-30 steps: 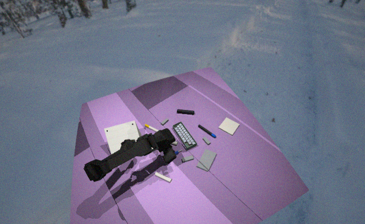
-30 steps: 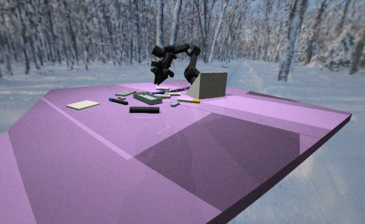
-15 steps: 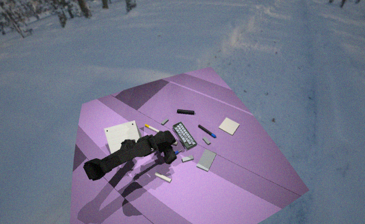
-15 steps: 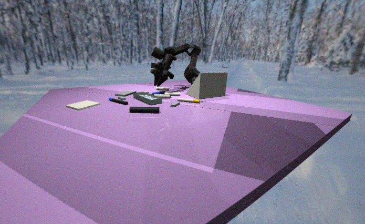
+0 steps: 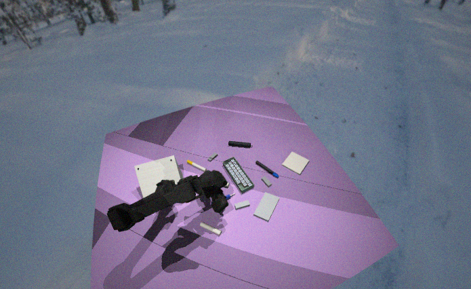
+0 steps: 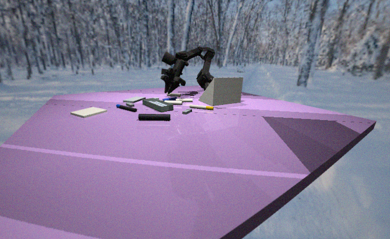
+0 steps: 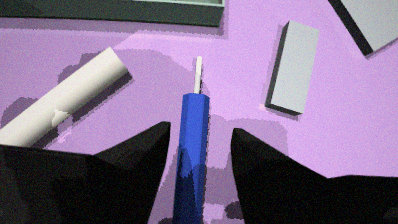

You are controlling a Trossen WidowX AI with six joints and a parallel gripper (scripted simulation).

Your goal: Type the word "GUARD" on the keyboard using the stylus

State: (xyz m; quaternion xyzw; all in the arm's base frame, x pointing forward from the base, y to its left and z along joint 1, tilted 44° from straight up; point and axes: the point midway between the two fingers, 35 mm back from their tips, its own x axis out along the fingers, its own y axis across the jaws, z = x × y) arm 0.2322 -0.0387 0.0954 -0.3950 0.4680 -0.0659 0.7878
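Right now the grey block is 70 mm ahead of my gripper tip, 50 mm to the right of it and 40 mm below it. Also, from my gripper tip: grey plate (170 mm ahead, 80 mm to the right, 40 mm below); blue-tipped pen (240 mm ahead, 90 mm to the left, 40 mm below); yellow-tipped marker (230 mm to the left, 120 mm behind, 40 mm below).
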